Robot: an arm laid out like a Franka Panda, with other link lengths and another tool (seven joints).
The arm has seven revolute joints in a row. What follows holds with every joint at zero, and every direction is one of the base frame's.
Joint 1 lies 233.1 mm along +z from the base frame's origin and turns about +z.
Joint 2 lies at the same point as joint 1 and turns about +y.
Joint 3 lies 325.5 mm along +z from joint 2 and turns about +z.
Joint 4 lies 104.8 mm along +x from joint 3 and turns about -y.
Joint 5 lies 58.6 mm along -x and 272.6 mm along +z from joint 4 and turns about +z.
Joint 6 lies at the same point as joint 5 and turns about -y.
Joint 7 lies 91.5 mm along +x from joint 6 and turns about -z.
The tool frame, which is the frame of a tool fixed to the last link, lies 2 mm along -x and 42 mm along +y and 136.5 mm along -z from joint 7; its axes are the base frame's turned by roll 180, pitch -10.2 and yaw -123.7 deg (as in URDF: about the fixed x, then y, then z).
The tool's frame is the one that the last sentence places.
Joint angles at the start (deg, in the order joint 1, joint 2, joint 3, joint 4, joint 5, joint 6, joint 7):
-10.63 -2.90 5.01 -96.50 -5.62 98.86 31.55
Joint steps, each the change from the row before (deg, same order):
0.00 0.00 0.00 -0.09 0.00 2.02 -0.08
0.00 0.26 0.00 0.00 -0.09 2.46 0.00
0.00 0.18 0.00 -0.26 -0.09 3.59 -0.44
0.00 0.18 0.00 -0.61 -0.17 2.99 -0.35
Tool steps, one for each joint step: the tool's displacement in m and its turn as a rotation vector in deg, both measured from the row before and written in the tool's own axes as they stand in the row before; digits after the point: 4 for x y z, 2 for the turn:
-0.0035 -0.0018 -0.0041 0.81 -1.75 0.06
-0.0054 -0.0028 -0.0035 0.97 -1.97 0.13
-0.0065 -0.0031 -0.0050 1.46 -2.83 -0.25
-0.0050 -0.0020 -0.0009 1.12 -1.94 -0.28

